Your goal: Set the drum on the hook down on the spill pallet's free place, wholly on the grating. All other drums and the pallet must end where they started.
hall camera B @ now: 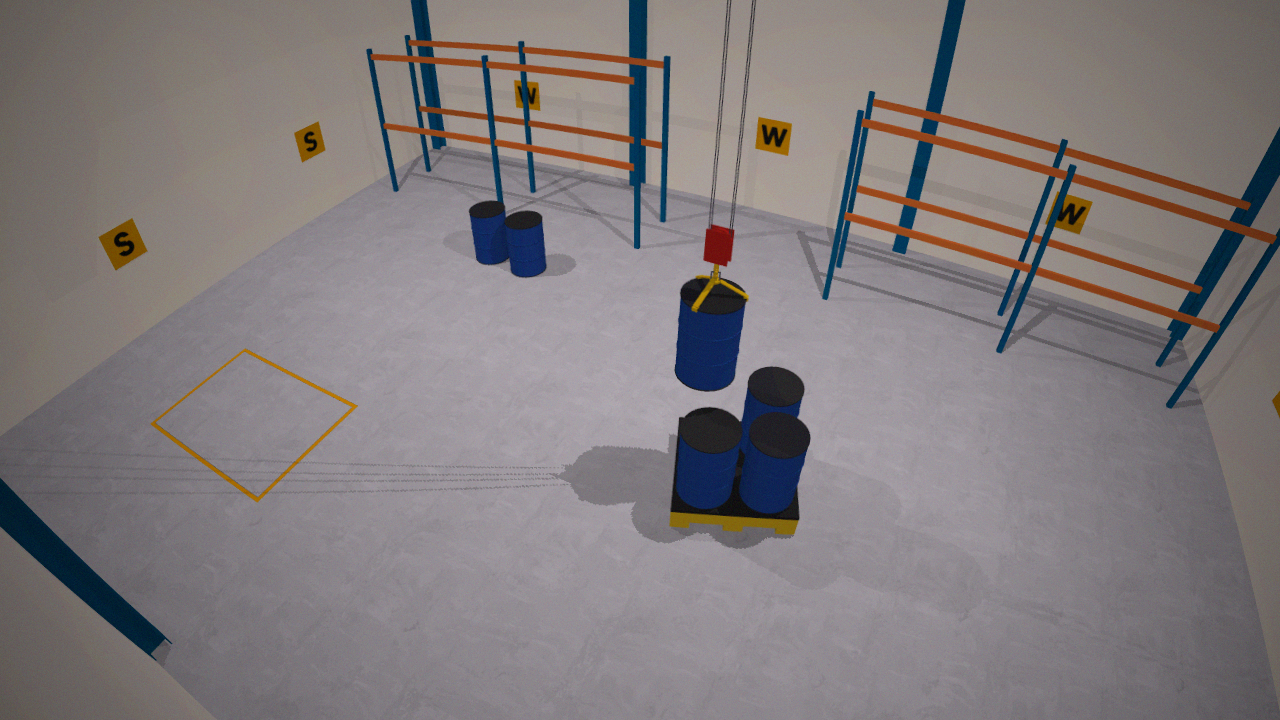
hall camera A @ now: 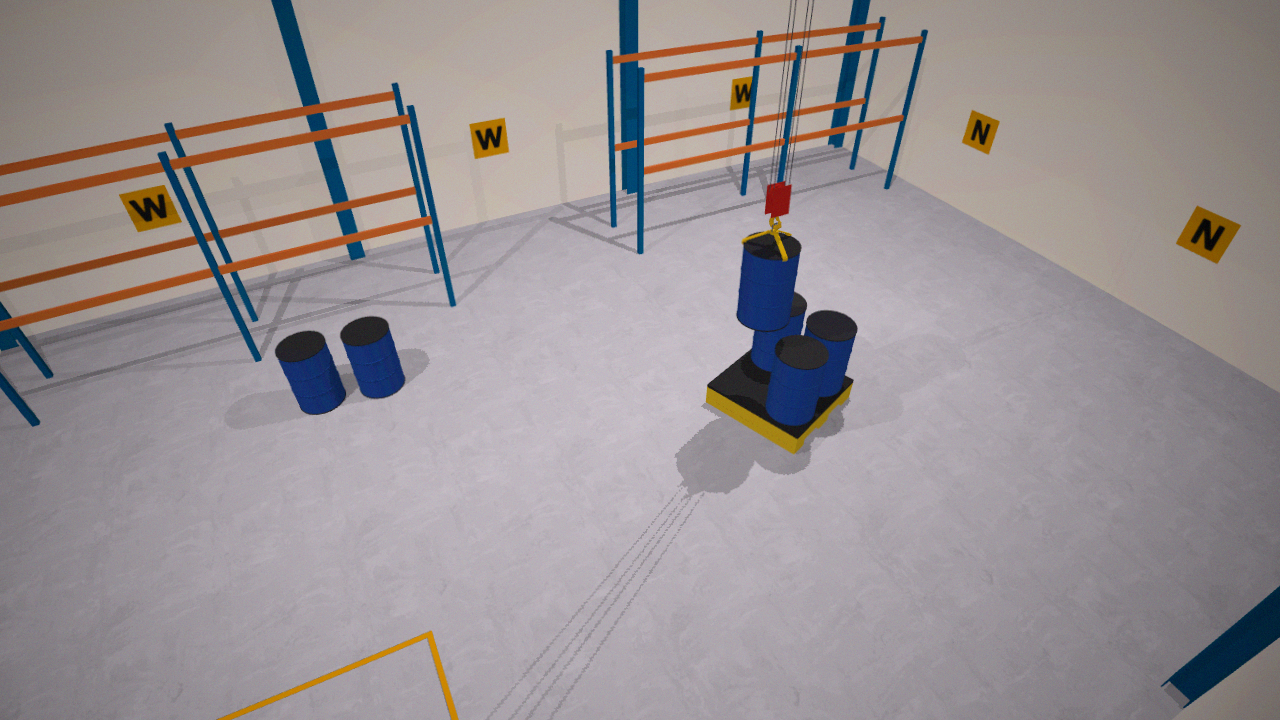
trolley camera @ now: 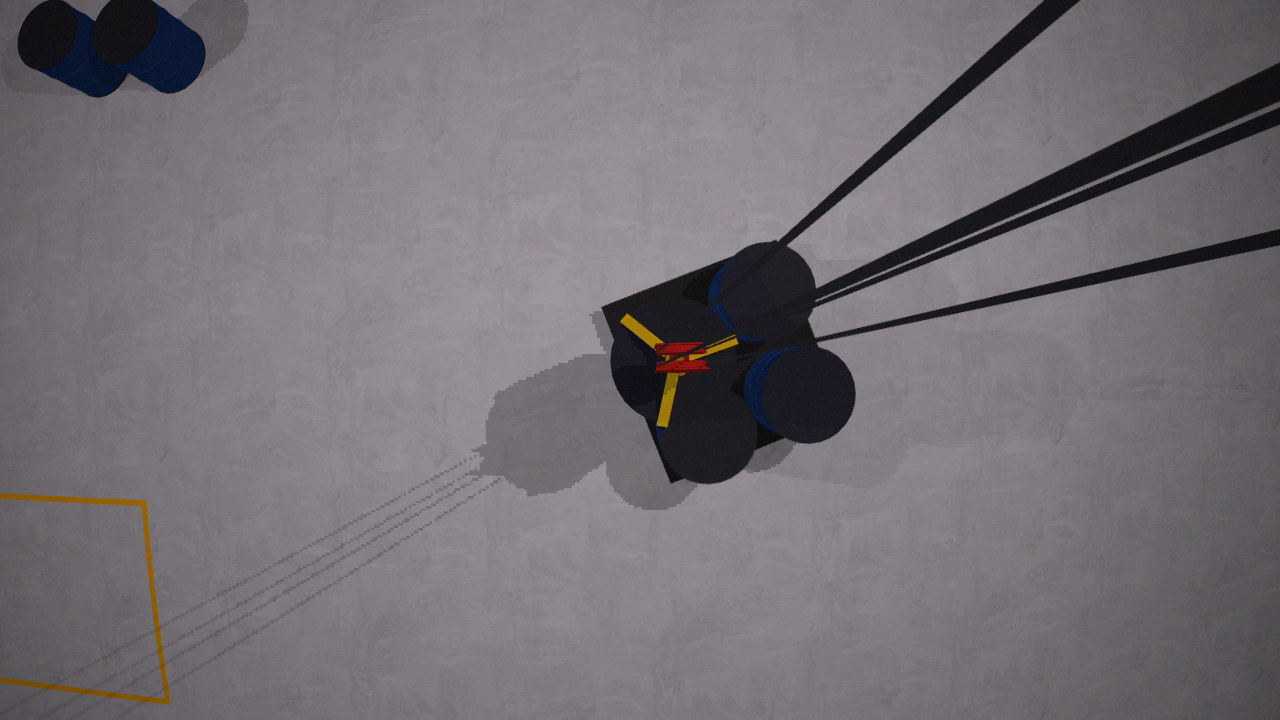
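My gripper (hall camera A: 775, 234) (hall camera B: 716, 284) (trolley camera: 675, 362), a yellow three-armed clamp under the red hook block, is shut on a blue drum (hall camera A: 767, 286) (hall camera B: 708, 344) (trolley camera: 635, 353). The drum hangs roughly upright above the black and yellow spill pallet (hall camera A: 747, 416) (hall camera B: 702, 519) (trolley camera: 631, 306). In the trolley view its lid covers much of the pallet's free corner and reaches past the left edge. Three drums stand on the pallet: one (hall camera A: 793, 385) (hall camera B: 707, 465) (trolley camera: 707, 447), a second (hall camera A: 830, 340) (hall camera B: 774, 465) (trolley camera: 810, 394) and a third (hall camera A: 765, 349) (hall camera B: 773, 394) (trolley camera: 769, 286). The exact gap below is unclear.
Two blue drums (hall camera A: 310, 374) (hall camera A: 373, 358) (hall camera B: 489, 234) (hall camera B: 526, 246) stand apart on the floor. One rack (hall camera A: 433, 205) (hall camera B: 665, 134) stands near them, another rack (hall camera A: 640, 161) (hall camera B: 1035, 259) along the same wall. A yellow outlined square (hall camera A: 326, 675) (hall camera B: 299, 377) (trolley camera: 153, 591) marks the floor.
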